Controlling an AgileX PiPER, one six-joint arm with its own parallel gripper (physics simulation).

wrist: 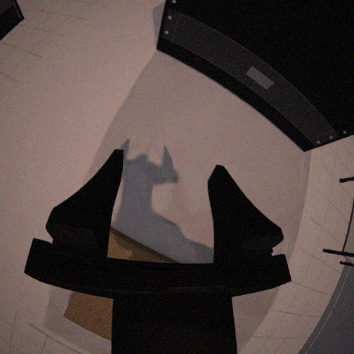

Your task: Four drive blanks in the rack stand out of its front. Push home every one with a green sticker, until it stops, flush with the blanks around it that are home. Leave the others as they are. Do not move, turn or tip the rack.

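Observation:
The rack (pixel 215 75) shows in part at the upper right of the wrist view, dark and cut off by the frame's edge. Its lowest panel (pixel 210 47) carries a small grey label (pixel 259 78) and has light screw dots at its ends. The part of the rack above that panel is nearly black, so I cannot make out any drive blanks or green stickers. My gripper (pixel 168 166) is open, with nothing between its fingers. It is below and left of the rack's lower edge in the view, apart from it.
A brown board-like thing (pixel 90 315) shows partly behind the gripper's base. A dark object (pixel 9 17) is cut off at the top left corner. Thin dark rods (pixel 337 252) show at the right edge. The arm's shadow falls on the pale surface between the fingers.

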